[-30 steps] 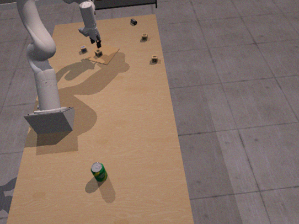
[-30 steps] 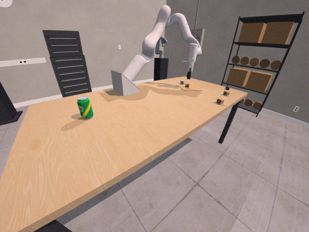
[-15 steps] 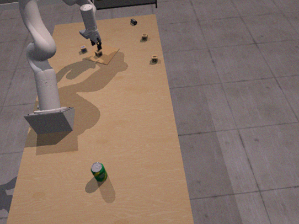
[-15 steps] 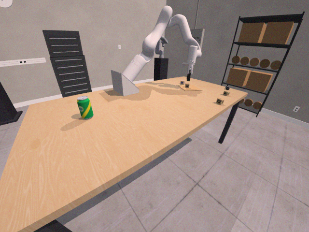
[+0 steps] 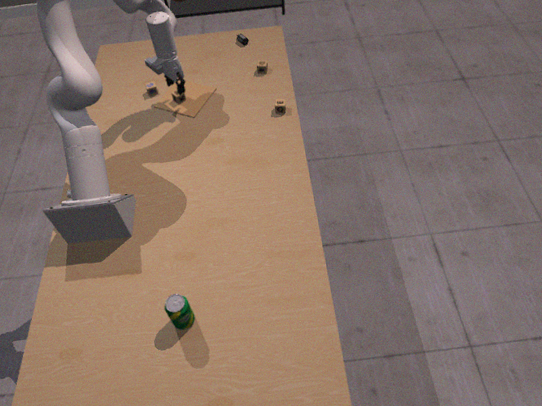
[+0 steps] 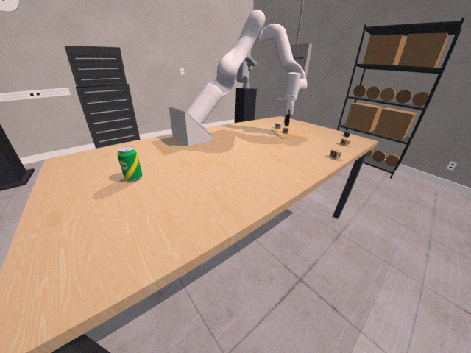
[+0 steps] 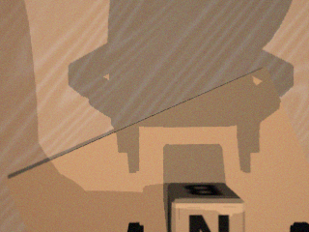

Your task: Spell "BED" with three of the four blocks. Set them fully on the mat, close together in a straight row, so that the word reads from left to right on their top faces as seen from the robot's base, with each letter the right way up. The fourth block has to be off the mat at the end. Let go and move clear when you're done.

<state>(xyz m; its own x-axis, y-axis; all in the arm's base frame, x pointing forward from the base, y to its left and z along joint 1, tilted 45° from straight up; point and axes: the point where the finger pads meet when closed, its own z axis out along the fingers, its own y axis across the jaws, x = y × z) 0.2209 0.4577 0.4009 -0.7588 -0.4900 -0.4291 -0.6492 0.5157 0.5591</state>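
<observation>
The tan mat is 2 cm ahead of my hand, 2 cm to the left of it and 8 cm below it. Round my hand: green can (10 cm ahead, 100 cm to the right, 2 cm below); wooden letter block (36 cm ahead, 16 cm to the left, 6 cm below); small dark object (27 cm ahead, 41 cm to the left, 6 cm below).
</observation>
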